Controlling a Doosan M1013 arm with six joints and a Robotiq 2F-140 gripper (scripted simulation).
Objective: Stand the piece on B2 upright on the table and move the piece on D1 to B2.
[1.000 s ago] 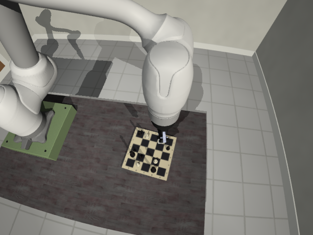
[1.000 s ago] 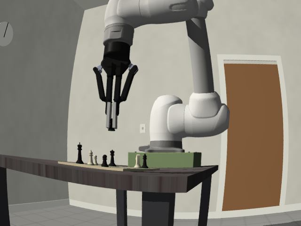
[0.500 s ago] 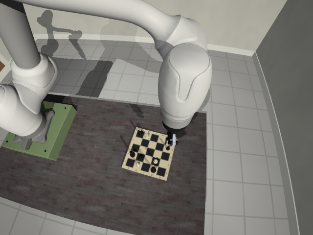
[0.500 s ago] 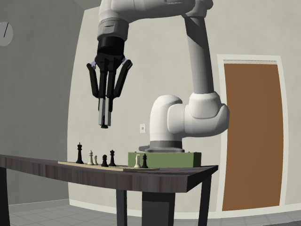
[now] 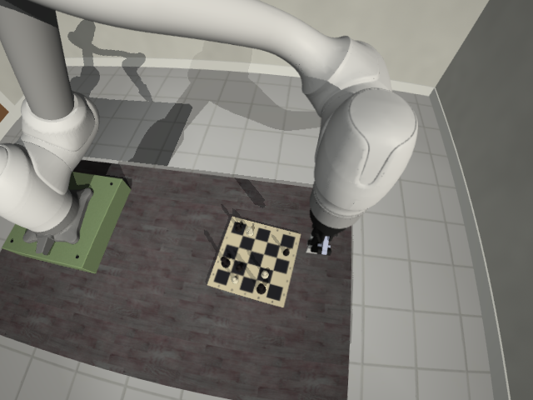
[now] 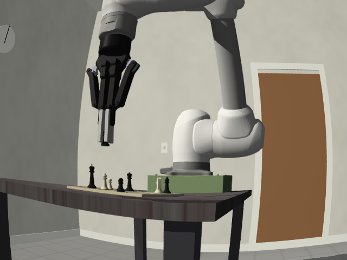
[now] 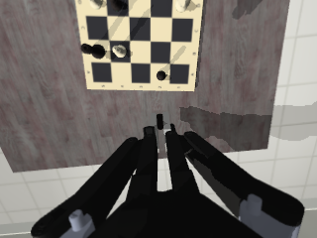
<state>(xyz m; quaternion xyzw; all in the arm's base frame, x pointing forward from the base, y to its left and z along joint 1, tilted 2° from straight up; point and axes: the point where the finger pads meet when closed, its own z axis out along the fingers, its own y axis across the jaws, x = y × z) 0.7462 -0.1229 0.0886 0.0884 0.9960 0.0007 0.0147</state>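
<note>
My hand is 140 mm past the chessboard and 140 mm above it. Also, from my hand: white pawn 200 mm behind, 60 mm to the right, 120 mm below.
</note>
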